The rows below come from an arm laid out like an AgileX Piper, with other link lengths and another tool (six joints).
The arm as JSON. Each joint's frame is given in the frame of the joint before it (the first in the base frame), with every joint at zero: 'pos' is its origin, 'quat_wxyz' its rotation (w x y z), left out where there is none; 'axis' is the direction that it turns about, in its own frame. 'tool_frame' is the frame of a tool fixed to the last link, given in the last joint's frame.
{
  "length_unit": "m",
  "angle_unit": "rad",
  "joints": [
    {
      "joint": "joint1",
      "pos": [
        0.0,
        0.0,
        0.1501
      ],
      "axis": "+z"
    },
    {
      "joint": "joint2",
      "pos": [
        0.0,
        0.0,
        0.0
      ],
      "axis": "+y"
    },
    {
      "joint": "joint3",
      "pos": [
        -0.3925,
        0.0,
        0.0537
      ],
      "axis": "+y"
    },
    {
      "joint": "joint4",
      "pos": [
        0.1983,
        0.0,
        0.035
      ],
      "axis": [
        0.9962,
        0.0,
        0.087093
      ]
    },
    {
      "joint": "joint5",
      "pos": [
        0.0,
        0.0,
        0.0
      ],
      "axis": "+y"
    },
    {
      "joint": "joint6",
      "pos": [
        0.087,
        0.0,
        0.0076
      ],
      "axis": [
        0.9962,
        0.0,
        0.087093
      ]
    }
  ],
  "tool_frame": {
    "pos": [
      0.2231,
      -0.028,
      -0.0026
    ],
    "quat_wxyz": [
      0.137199,
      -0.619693,
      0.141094,
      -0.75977
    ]
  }
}
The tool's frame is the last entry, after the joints.
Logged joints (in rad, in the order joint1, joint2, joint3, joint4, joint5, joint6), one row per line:
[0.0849 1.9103 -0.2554 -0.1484 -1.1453 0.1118]
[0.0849 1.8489 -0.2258 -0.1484 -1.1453 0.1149]
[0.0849 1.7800 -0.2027 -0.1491 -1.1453 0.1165]
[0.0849 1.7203 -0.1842 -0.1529 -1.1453 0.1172]
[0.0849 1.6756 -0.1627 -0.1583 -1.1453 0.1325]
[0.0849 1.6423 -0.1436 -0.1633 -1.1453 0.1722]
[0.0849 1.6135 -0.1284 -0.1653 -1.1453 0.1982]
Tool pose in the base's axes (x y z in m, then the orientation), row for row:
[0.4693 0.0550 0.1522 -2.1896 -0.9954 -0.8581]
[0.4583 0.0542 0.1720 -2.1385 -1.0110 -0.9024]
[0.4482 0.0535 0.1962 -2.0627 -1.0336 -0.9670]
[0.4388 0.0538 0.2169 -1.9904 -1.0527 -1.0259]
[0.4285 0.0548 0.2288 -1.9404 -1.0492 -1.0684]
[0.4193 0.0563 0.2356 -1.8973 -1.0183 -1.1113]
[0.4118 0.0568 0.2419 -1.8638 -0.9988 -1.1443]
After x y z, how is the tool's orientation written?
As angles about the fixed x, y, z axes (roll, pitch, yaw), in radians.
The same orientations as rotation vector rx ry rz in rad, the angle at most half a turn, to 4 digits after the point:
[-2.2523 0.3541 -1.5556]
[-2.2216 0.3507 -1.5865]
[-2.1780 0.3415 -1.6310]
[-2.1380 0.3284 -1.6692]
[-2.1088 0.3334 -1.6808]
[-2.0779 0.3671 -1.6701]
[-2.0533 0.3888 -1.6673]

